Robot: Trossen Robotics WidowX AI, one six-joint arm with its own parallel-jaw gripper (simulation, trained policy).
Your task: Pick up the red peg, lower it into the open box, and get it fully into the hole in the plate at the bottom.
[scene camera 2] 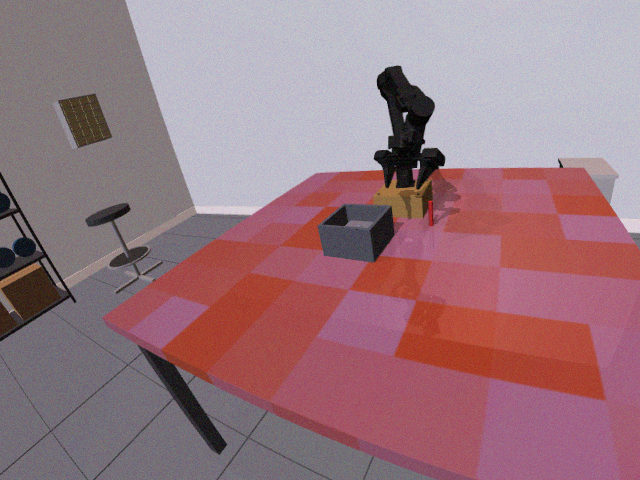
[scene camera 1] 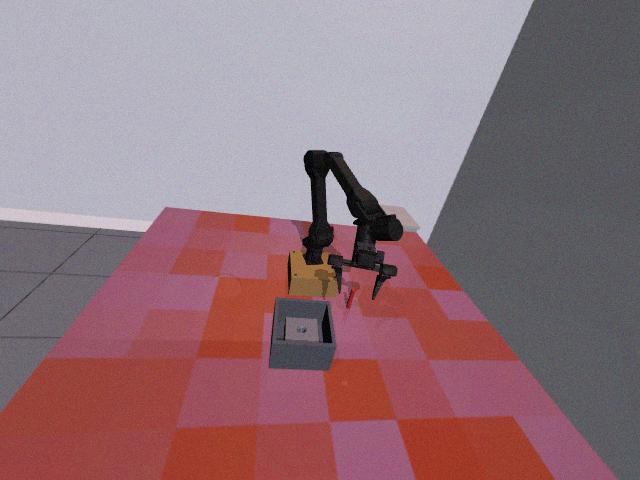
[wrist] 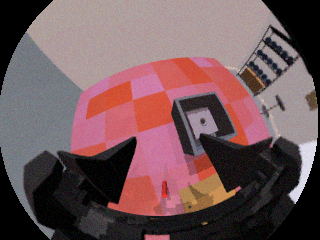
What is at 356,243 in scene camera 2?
A grey box.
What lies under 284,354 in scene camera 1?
A grey box.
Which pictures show my gripper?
Scene camera 2, scene camera 1 and the wrist view: all of them.
